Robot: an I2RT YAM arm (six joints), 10 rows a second.
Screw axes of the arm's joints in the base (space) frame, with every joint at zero. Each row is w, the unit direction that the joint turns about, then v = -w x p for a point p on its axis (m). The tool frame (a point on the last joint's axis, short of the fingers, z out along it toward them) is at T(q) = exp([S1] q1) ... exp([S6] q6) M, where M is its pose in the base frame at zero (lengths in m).
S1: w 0 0 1 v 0.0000 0.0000 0.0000
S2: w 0 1 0 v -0.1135 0.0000 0.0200
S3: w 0 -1 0 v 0.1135 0.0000 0.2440
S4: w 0 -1 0 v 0.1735 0.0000 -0.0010
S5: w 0 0 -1 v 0.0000 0.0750 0.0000
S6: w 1 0 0 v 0.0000 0.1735 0.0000
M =
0 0 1 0.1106
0 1 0 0.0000
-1 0 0 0.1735
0 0 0 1
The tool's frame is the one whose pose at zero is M.
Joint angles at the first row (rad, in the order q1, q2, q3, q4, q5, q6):
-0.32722 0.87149 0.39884 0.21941 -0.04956 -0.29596
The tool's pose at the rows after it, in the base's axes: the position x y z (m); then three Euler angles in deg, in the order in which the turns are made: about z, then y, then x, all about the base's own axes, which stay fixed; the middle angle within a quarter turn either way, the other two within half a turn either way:
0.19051, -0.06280, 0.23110, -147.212, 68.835, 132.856
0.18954, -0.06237, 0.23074, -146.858, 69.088, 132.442
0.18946, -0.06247, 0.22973, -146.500, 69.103, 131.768
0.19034, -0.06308, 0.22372, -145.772, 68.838, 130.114
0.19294, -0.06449, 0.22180, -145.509, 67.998, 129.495
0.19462, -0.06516, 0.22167, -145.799, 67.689, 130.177
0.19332, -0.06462, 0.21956, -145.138, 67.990, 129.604
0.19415, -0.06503, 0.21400, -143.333, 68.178, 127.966
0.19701, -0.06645, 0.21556, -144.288, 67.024, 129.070
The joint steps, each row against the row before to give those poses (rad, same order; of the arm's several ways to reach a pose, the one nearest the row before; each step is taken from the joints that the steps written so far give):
0.00010 -0.00787 0.00010 -0.00314 0.00054 -0.00173
0.00021 -0.00611 -0.00539 0.00411 -0.00152 -0.00028
-0.00020 0.00113 -0.00524 0.00977 0.00228 -0.00462
0.00038 0.01616 -0.02200 0.04342 0.01042 -0.01392
0.00000 0.02184 0.00141 0.01469 0.01407 -0.00563
-0.00024 0.01143 0.00617 -0.00158 0.00133 0.00575
0.00016 -0.00454 -0.01296 0.01461 -0.00172 0.00245
0.00006 0.01858 -0.02189 0.05101 0.00374 0.00523
-0.00001 0.01540 0.01971 -0.02213 0.01192 0.00089

